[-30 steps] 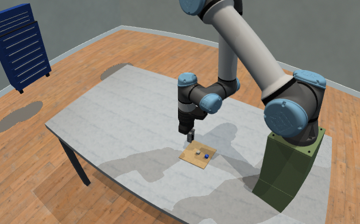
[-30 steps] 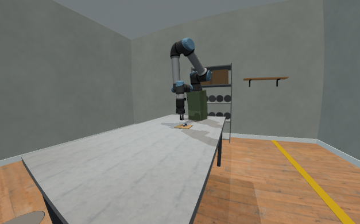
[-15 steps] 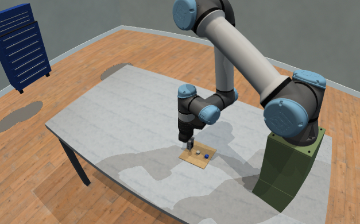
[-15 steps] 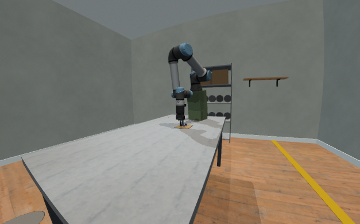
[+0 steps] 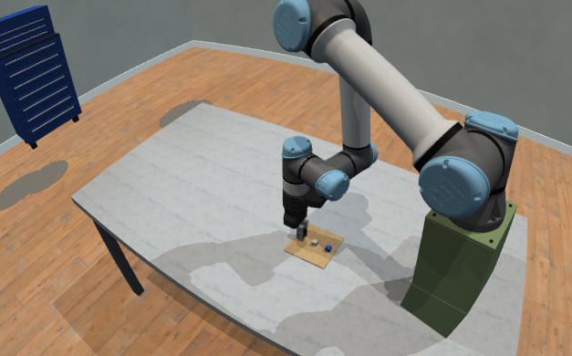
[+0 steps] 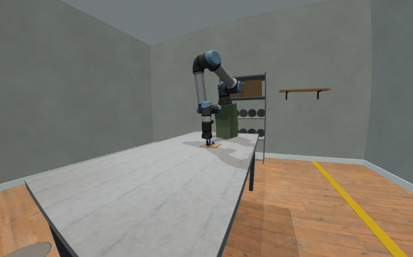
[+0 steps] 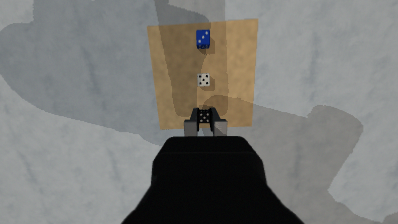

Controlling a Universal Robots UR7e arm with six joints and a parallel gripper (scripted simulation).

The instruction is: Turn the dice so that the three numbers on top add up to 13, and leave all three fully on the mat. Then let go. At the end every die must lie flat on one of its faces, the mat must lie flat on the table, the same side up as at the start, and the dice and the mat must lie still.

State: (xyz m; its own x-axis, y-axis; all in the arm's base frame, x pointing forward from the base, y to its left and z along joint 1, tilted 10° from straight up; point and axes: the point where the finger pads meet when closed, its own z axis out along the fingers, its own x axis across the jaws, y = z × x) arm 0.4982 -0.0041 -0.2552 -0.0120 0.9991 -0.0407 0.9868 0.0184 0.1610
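Right now my hand is 10 mm above the black die. From my hand the other things lie so: blue die: 100 mm behind, 20 mm below; then tan mat: 50 mm behind, 30 mm below; then white die: 50 mm behind, 20 mm below.
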